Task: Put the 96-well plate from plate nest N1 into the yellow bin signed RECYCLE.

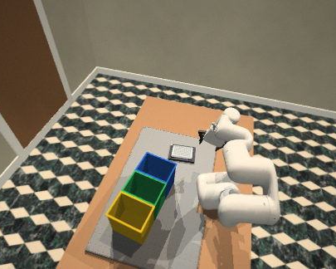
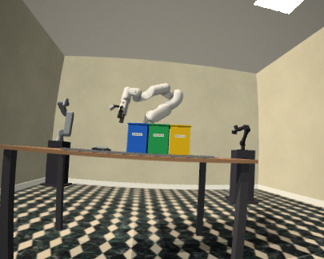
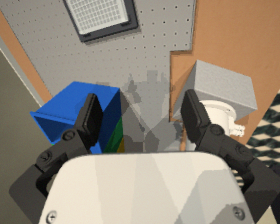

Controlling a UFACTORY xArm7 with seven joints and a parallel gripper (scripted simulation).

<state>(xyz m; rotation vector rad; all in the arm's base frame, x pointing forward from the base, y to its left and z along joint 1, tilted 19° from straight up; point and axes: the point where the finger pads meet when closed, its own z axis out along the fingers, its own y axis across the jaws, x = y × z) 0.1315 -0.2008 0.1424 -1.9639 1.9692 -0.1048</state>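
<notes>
Now: the white 96-well plate 160 mm ahead of my hand, 70 mm to the right of it and 230 mm below it. From my hand the other things lie so: blue bin 210 mm ahead, 200 mm to the left, 160 mm below; dark plate nest 160 mm ahead, 70 mm to the right, 240 mm below; green bin 210 mm ahead, 330 mm to the left, 160 mm below.
</notes>
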